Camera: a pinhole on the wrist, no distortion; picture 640 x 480 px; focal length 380.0 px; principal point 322.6 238.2 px. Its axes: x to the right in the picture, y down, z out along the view. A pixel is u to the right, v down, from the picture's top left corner.
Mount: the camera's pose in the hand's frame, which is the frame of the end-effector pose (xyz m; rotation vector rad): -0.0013 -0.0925 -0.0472 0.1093 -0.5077 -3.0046
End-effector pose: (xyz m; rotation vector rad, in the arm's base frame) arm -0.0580 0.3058 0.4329 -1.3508 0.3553 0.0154
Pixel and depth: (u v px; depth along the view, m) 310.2 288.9 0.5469
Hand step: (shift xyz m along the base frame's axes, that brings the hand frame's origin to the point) 0.0919 0.4797 0.0747
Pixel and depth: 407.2 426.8 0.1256
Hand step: 0.0130 0.0672 0.1323
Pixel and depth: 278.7 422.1 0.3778
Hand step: 0.1420 0.3190 0.1888
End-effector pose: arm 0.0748 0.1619 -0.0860 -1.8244 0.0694 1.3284
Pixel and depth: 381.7 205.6 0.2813
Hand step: -0.1952 0.0957 0.0324
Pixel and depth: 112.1 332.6 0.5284
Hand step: -0.2669 0.4484 -0.2300
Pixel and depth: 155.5 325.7 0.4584
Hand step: -0.2406 0.3655 -0.1506
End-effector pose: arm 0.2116 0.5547 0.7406 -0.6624 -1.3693 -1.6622
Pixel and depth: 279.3 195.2 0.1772
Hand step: -0.0266 0.1094 0.0238
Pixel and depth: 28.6 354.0 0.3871
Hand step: -0.2181 0.2826 0.2968
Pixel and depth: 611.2 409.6 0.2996
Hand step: -0.0389 0.3286 -0.2047
